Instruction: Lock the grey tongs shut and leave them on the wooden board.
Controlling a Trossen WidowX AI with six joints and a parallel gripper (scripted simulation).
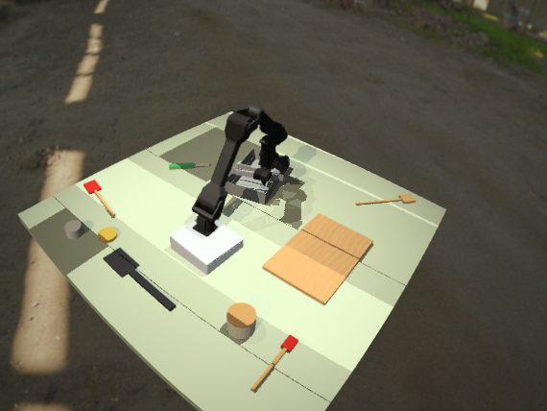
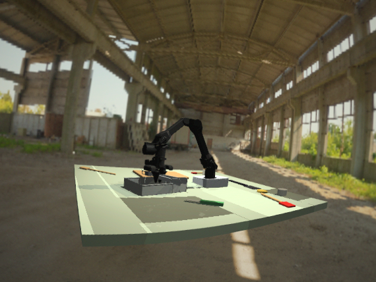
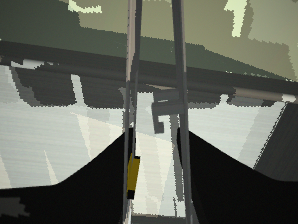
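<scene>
Now: the roasting tin 4 cm ahead of my gripper tip and 5 cm to the left of it. Also, from my gripper tip: green-handled tool 5 cm behind, 34 cm to the left, 2 cm below; wooden board 23 cm behind, 35 cm to the right, 2 cm below; yellow slider 1 cm ahead, 4 cm above.
</scene>
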